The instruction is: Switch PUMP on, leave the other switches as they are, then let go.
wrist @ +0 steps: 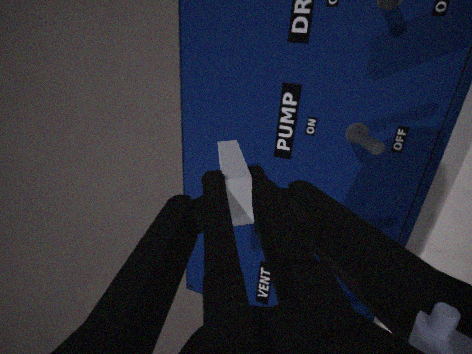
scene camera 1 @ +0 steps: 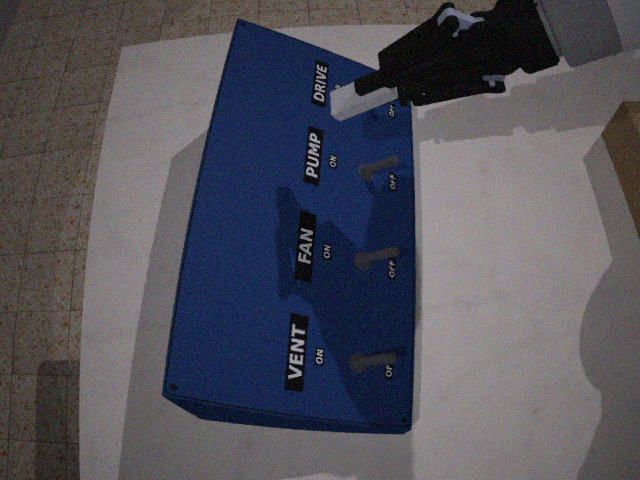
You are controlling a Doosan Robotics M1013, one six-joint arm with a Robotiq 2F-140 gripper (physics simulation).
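Places are measured from the arm's base along level axes (x ahead, y left, z up), in millimetres.
Pixels of known places: gripper, fingertip midpoint: [wrist: 228, 158] [scene camera 1: 334, 106].
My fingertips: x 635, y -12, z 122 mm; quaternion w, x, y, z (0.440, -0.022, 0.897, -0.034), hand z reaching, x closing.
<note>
For each thing: its top centre in the pictures, then the offset to it from my fingertips. Level surfaces: height alone.
- PUMP switch at its top centre: [wrist: 358, 144] [scene camera 1: 382, 156] dx -61, dy -4, dz -100 mm
- FAN switch at its top centre: [scene camera 1: 381, 248] dx -50, dy +115, dz -100 mm
- VENT switch at its top centre: [scene camera 1: 378, 355] dx -39, dy +235, dz -100 mm
- pale table at its surface level: dz -230 mm
The blue switch panel [scene camera 1: 242, 206] [wrist: 225, 75] lies on the pale table. The PUMP switch [scene camera 1: 381, 167] [wrist: 366, 139] is a grey lever that leans to its OFF side. The FAN switch [scene camera 1: 378, 257] and VENT switch [scene camera 1: 373, 360] also lean to OFF. The DRIVE switch [wrist: 393, 17] is hidden behind the gripper in the scene view; in the wrist view it shows partly at the top edge. My gripper [scene camera 1: 338, 104] [wrist: 228, 158] is shut and empty, with pale fingertips. It is over the panel, apart from the PUMP lever, and overlaps the area beside the DRIVE label in the scene view.
The pale table [scene camera 1: 496, 217] surrounds the panel. A brown box-like object [scene camera 1: 625, 144] stands at the right edge of the scene view. Tiled floor [scene camera 1: 41, 206] shows at the left. Shadows of the arm fall across the panel and table.
</note>
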